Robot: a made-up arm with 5 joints.
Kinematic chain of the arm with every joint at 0, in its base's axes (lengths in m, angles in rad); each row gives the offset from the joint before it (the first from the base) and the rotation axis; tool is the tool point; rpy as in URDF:
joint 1: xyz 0.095 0 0.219 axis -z
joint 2: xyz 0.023 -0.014 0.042 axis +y
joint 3: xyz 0.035 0 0.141 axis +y
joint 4: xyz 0.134 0 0.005 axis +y
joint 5: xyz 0.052 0.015 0 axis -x
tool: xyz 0 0 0 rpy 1.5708 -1.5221 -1.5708
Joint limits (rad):
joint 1: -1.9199..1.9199
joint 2: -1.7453..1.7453
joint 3: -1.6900..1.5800
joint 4: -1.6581..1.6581
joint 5: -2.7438..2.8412
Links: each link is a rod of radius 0.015 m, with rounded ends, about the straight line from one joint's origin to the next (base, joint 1, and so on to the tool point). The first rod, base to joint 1, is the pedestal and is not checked.
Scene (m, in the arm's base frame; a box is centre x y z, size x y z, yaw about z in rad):
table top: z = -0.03
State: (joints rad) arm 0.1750 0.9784 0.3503 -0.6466 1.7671
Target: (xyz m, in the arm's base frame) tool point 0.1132 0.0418 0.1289
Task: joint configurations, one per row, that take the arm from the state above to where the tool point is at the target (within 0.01 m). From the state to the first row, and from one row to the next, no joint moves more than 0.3 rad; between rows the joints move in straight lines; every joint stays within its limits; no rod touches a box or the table.
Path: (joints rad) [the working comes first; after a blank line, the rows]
Joints at the target: -1.1382 1.3004 1.1513 -0.4342 1.7671
Straight joint move there: clear.

1: -0.0876 1.0428 0.5105 -0.6041 1.7671
2: -0.3503 1.1072 0.6707 -0.5616 1.7671
3: -0.6129 1.1716 0.8309 -0.5192 1.7671
4: -0.8756 1.2360 0.9911 -0.4767 1.7671
5: -1.1382 1.3004 1.1513 -0.4342 1.7671

